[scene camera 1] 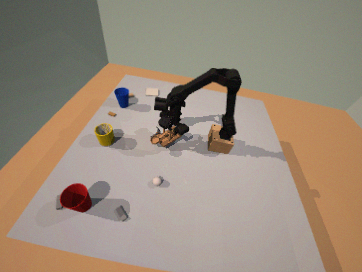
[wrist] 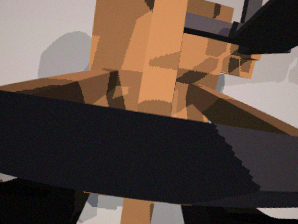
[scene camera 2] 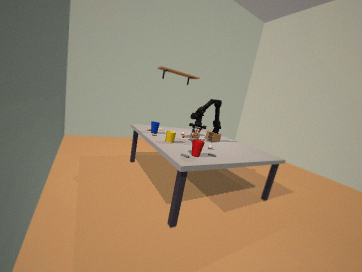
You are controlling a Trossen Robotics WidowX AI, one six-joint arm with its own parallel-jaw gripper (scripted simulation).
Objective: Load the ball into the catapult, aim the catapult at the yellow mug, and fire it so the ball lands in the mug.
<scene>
A red mug (scene camera 1: 75, 197): 81 cm from the lens.
</scene>
